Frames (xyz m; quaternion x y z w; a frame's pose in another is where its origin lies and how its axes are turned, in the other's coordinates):
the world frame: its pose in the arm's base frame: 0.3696 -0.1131 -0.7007 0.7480 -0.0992 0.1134 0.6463
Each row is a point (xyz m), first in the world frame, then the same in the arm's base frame.
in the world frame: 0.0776 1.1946 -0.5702
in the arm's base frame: 0.0676 0.2779 0.5298
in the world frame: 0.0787 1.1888 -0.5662
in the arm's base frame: 0.0706 0.2748 0.5241
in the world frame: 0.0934 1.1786 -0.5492
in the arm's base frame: 0.0883 0.2594 0.5165
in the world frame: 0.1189 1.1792 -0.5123
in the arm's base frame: 0.1140 0.2228 0.5195
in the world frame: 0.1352 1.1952 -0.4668
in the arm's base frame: 0.1267 0.1754 0.5332
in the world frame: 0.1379 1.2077 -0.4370
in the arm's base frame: 0.1269 0.1441 0.5416
